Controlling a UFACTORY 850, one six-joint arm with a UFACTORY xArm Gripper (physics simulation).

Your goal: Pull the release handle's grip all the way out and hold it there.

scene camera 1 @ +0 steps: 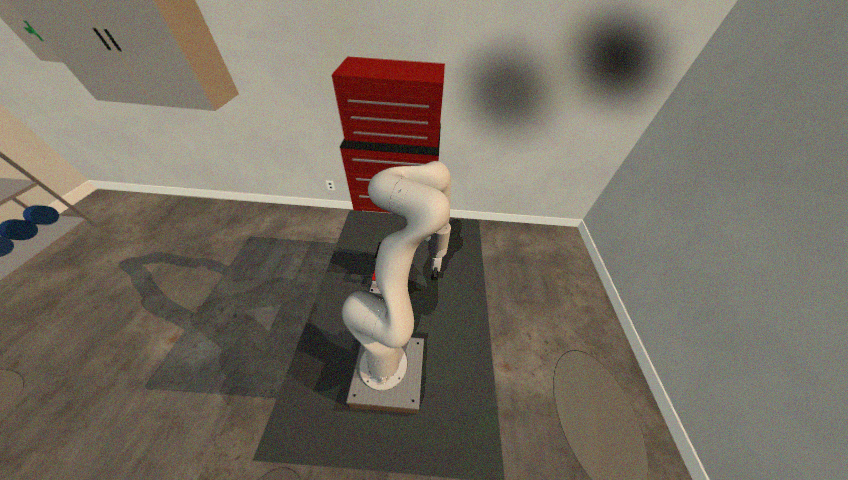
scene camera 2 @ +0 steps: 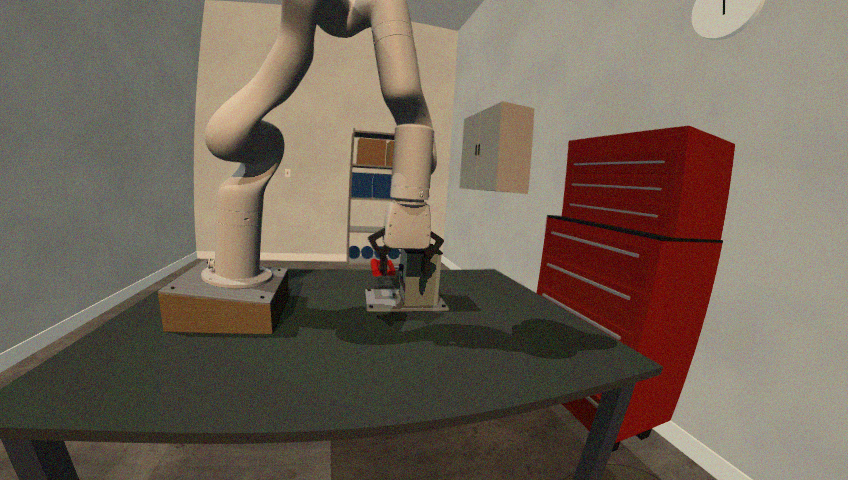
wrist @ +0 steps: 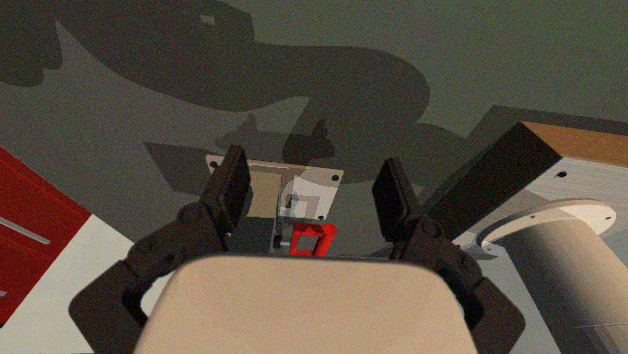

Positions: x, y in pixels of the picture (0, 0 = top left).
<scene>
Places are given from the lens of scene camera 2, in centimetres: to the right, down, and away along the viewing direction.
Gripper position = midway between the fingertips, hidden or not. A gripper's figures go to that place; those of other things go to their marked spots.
gripper (scene camera 2: 404, 274): -4, 8, 70
base plate (scene camera 2: 378, 300): -14, 18, 93
</scene>
